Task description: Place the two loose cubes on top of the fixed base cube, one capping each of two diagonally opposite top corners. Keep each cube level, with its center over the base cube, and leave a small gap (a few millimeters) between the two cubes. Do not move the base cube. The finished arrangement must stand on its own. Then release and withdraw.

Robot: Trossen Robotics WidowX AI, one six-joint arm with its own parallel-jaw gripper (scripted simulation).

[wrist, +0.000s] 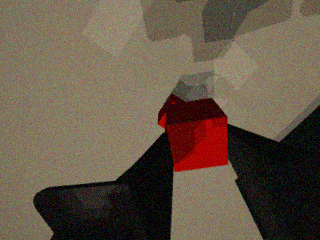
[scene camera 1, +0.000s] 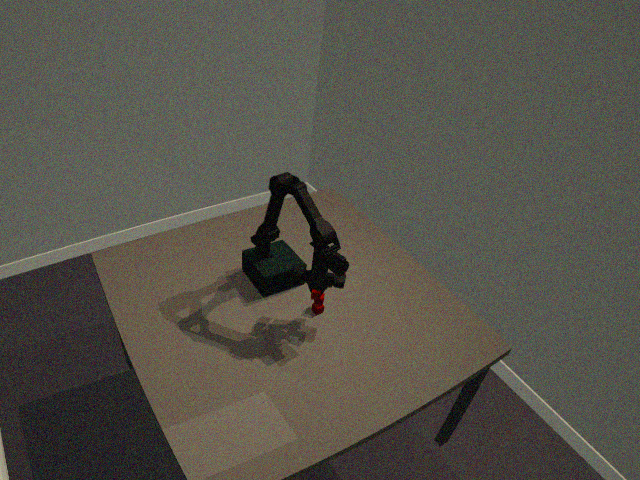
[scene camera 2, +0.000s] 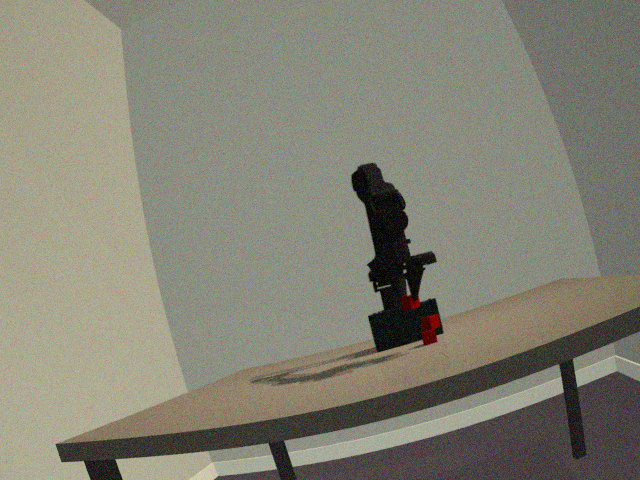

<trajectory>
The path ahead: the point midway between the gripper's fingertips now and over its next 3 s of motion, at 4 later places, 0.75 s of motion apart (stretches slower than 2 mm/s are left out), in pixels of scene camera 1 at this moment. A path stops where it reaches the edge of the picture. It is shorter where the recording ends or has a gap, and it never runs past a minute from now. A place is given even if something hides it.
The gripper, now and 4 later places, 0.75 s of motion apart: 316,293; 318,298; 318,303; 317,303; 318,298
</trajectory>
